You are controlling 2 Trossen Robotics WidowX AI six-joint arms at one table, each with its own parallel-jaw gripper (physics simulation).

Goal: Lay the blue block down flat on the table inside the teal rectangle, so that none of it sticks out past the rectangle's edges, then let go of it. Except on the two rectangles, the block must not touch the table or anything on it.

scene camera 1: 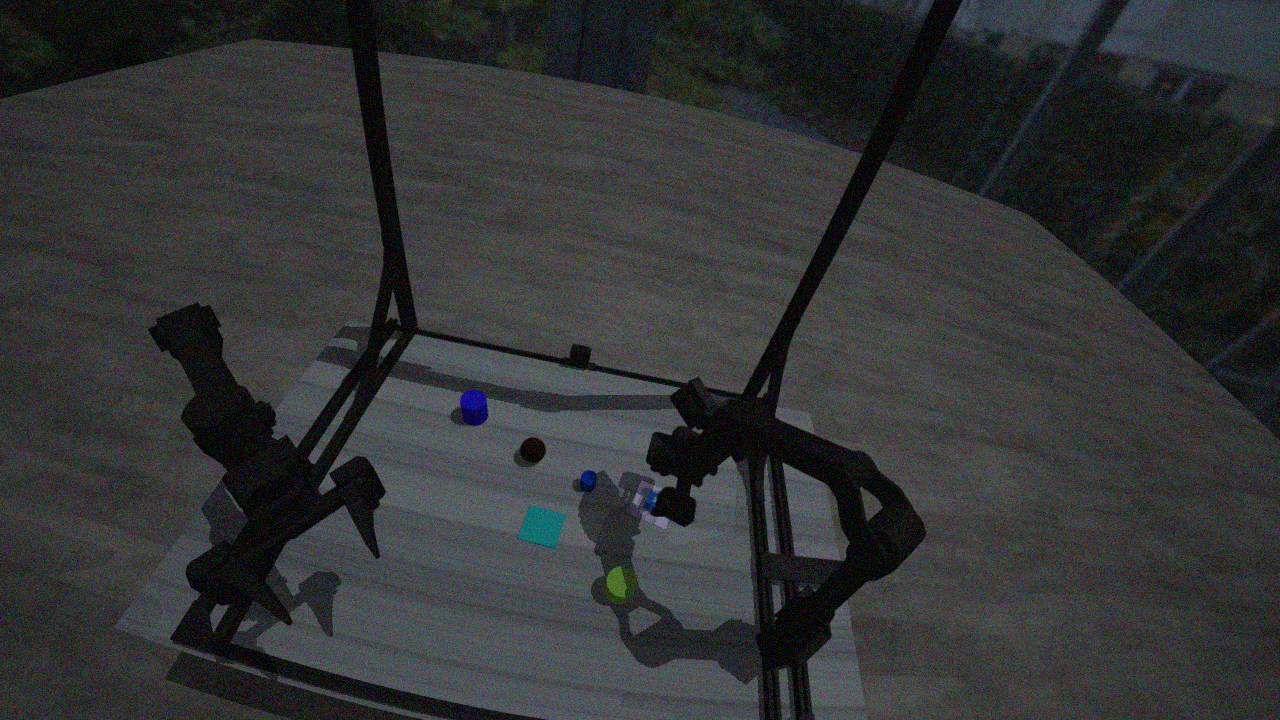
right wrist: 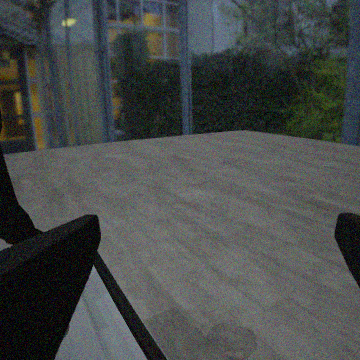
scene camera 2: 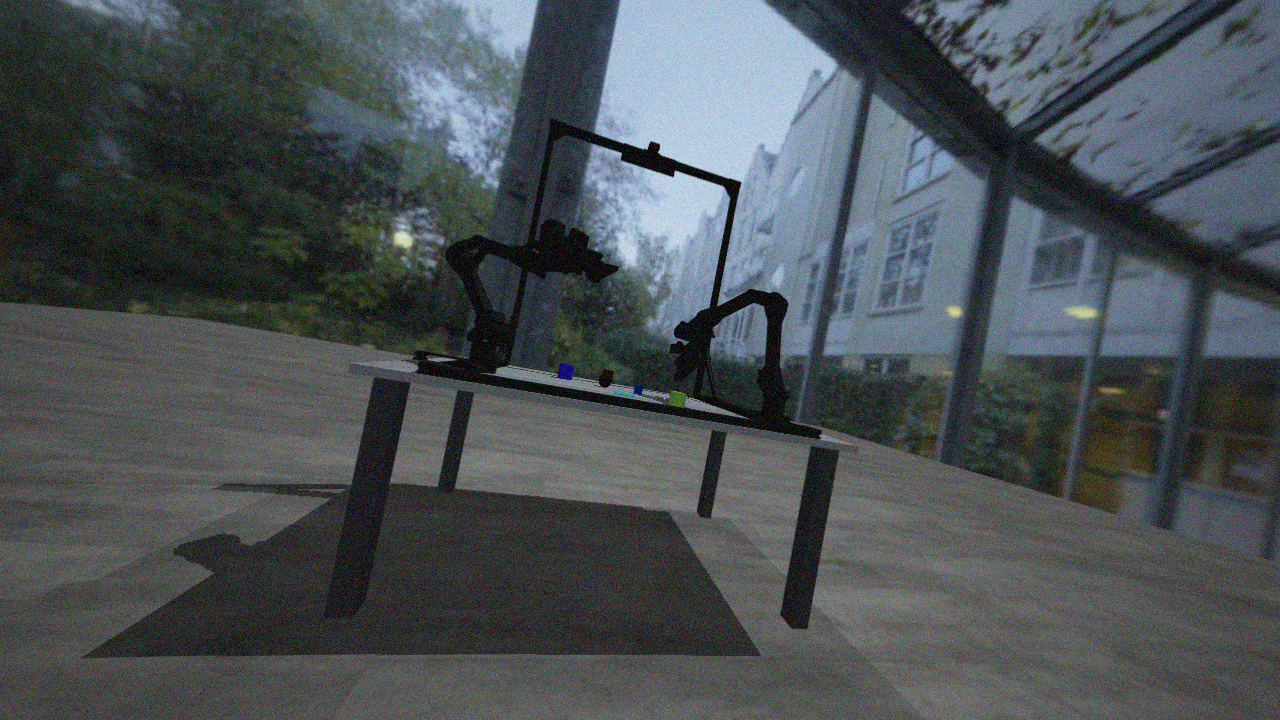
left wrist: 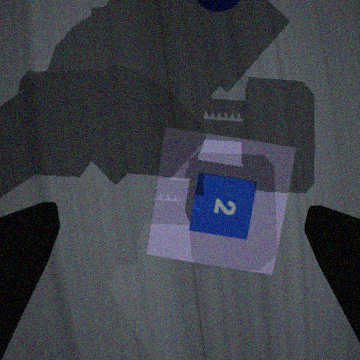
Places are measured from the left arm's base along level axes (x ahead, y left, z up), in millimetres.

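Pixels of known places: left gripper, fingertip midpoint: (scene camera 1: pixel 657 494) (scene camera 2: pixel 677 381) (left wrist: pixel 184 216); right gripper, fingertip midpoint: (scene camera 1: pixel 334 588) (right wrist: pixel 218 225) (scene camera 2: pixel 610 262); left arm's base, link origin: (scene camera 1: pixel 781 647) (scene camera 2: pixel 771 418); right arm's base, link origin: (scene camera 2: pixel 480 364).
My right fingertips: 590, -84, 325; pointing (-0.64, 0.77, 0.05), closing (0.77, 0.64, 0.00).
For each thing: its middle in the pictures, then the offset to it from my right fingertips, as dx, dy, dz. "pt": a spot on its surface instead.
- blue block, body centre: (left wrist: pixel 221 203) (scene camera 1: pixel 653 502) -432, -224, -334
- lilac rectangle, surface spot: (left wrist: pixel 170 242) (scene camera 1: pixel 662 521) pt -443, -186, -343
- teal rectangle, surface spot: (scene camera 1: pixel 542 526) (scene camera 2: pixel 624 393) pt -215, -199, -343
- small blue cylinder, body centre: (scene camera 1: pixel 588 481) (scene camera 2: pixel 638 389) -309, -279, -329
- yellow-green object, body centre: (scene camera 1: pixel 620 585) (scene camera 2: pixel 677 399) -334, -69, -322
- dark brown object, body centre: (scene camera 1: pixel 533 450) (scene camera 2: pixel 605 380) -206, -352, -319
- larger blue cylinder, body centre: (scene camera 1: pixel 474 407) (scene camera 2: pixel 565 371) -87, -462, -317
The blue block (scene camera 1: pixel 651 498) (left wrist: pixel 223 206), its top marked 2, lies inside the lilac rectangle (scene camera 1: pixel 660 522) (left wrist: pixel 170 242) and looks slightly turned in the left wrist view. The teal rectangle (scene camera 1: pixel 542 526) (scene camera 2: pixel 623 394) lies to the left of it in scene camera 1, with nothing on it. My left gripper (scene camera 1: pixel 660 479) (scene camera 2: pixel 682 368) (left wrist: pixel 184 216) is open above the block, pointing down, with a finger on each side in its wrist view. My right gripper (scene camera 1: pixel 333 588) (scene camera 2: pixel 608 271) (right wrist: pixel 218 225) is open and empty, high at the left of the table.
A small blue cylinder (scene camera 1: pixel 588 480) (scene camera 2: pixel 637 389) (left wrist: pixel 218 4) stands between the two rectangles, towards the back. A yellow-green object (scene camera 1: pixel 620 583) (scene camera 2: pixel 677 398) stands nearer the front. A dark brown object (scene camera 1: pixel 532 449) (scene camera 2: pixel 605 377) and a larger blue cylinder (scene camera 1: pixel 474 407) (scene camera 2: pixel 565 370) stand further back left.
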